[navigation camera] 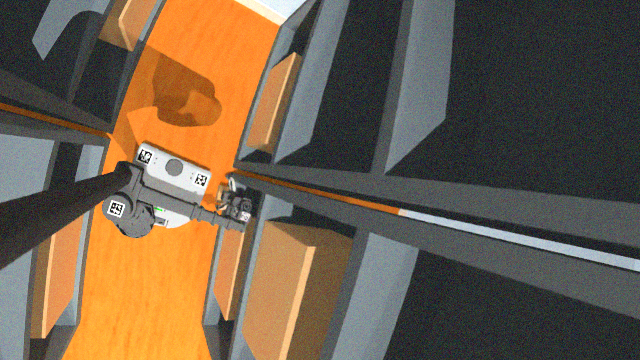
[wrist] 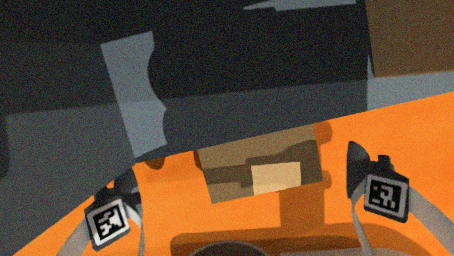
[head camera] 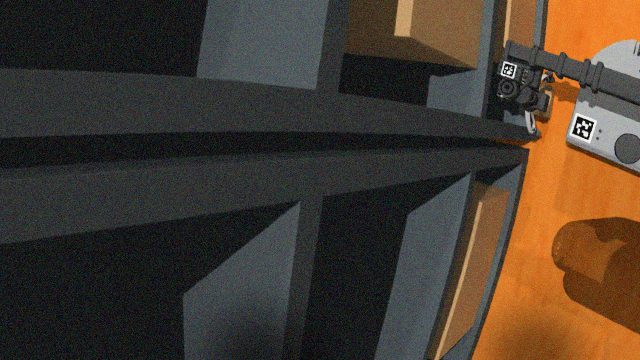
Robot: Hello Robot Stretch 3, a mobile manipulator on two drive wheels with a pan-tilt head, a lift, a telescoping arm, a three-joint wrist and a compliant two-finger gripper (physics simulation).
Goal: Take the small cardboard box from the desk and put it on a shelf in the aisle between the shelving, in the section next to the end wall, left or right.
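Pixels of known places: gripper, fingertip midpoint: (wrist: 239, 171); robot's base, origin of the base link: (navigation camera: 173, 166) (head camera: 626, 147).
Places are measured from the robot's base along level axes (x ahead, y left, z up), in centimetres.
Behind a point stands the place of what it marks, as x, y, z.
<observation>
The small cardboard box (head camera: 549, 107) @(-2.3, -25.1, 6.0) (navigation camera: 220, 195) @(-4.3, -26.7, 6.1) (wrist: 235, 155) @(-1.8, -28.6, 6.0) shows between the two fingers in the wrist view, with a gap to each finger. Its upper edge meets the outline of the dark shelving (head camera: 100, 105) @(7.2, -28.8, 118.9) (navigation camera: 500, 205) (wrist: 250, 102) @(-3.1, -32.6, 7.6) in that view, and orange floor shows around its lower side. Whether it rests on the shelf edge cannot be told. My gripper (head camera: 540, 100) @(-2.0, -27.2, 5.9) (navigation camera: 226, 192) @(-2.0, -27.2, 5.9) (wrist: 239, 171) @(-2.0, -27.2, 5.9) is open, at the aisle-side edge of the shelving. Shadows cover part of the box. The desk does not show.
Large cardboard boxes (head camera: 440, 35) @(-5.4, -32.6, 71.0) (navigation camera: 285, 280) @(-14.9, -34.0, 74.3) stand in the shelving, and another large box (navigation camera: 272, 105) @(41.9, -25.7, 29.9) stands in the section nearer the pale end wall (navigation camera: 290, 7) @(102.8, -11.9, 18.0). My base (head camera: 602, 117) @(-4.5, -9.0, 16.0) (navigation camera: 189, 174) @(0.1, -7.3, 16.0) stands on the orange aisle floor (navigation camera: 150, 280) @(-60.2, -7.9, -0.1), with shelving on both sides.
</observation>
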